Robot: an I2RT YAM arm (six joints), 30 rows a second.
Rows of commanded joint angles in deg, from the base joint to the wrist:
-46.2, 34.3, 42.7, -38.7, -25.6, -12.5
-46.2, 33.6, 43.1, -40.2, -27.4, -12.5
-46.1, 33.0, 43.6, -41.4, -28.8, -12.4
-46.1, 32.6, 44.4, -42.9, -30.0, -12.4
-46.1, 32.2, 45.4, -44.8, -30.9, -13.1
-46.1, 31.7, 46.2, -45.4, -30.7, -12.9
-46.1, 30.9, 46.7, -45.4, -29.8, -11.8
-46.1, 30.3, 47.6, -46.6, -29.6, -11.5
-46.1, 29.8, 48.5, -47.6, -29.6, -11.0
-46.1, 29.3, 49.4, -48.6, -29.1, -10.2
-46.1, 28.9, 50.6, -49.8, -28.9, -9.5
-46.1, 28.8, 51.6, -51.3, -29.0, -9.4
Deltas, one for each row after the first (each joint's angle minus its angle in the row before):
0.0, -0.7, 0.4, -1.5, -1.8, 0.0
0.1, -0.6, 0.5, -1.2, -1.4, 0.1
0.0, -0.4, 0.8, -1.5, -1.2, 0.0
0.0, -0.4, 1.0, -1.9, -0.9, -0.7
0.0, -0.5, 0.8, -0.6, 0.2, 0.2
0.0, -0.8, 0.5, 0.0, 0.9, 1.1
0.0, -0.6, 0.9, -1.2, 0.2, 0.3
0.0, -0.5, 0.9, -1.0, 0.0, 0.5
0.0, -0.5, 0.9, -1.0, 0.5, 0.8
0.0, -0.4, 1.2, -1.2, 0.2, 0.7
0.0, -0.1, 1.0, -1.5, -0.1, 0.1

